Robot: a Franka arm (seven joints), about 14 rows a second.
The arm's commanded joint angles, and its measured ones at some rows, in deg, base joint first. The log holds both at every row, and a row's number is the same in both.
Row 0, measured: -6.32 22.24 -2.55 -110.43 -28.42 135.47 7.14
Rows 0 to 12, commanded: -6.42 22.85 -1.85 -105.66 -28.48 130.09 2.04; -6.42 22.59 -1.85 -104.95 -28.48 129.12 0.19; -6.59 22.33 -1.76 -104.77 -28.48 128.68 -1.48; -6.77 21.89 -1.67 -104.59 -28.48 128.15 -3.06; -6.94 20.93 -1.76 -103.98 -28.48 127.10 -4.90; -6.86 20.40 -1.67 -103.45 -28.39 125.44 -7.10; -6.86 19.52 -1.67 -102.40 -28.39 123.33 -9.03; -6.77 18.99 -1.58 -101.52 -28.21 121.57 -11.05; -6.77 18.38 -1.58 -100.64 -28.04 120.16 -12.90; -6.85 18.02 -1.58 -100.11 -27.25 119.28 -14.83; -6.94 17.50 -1.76 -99.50 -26.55 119.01 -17.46; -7.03 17.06 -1.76 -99.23 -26.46 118.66 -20.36; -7.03 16.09 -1.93 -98.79 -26.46 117.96 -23.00
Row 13, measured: -6.42 17.76 -2.33 -99.59 -27.71 120.18 -17.52
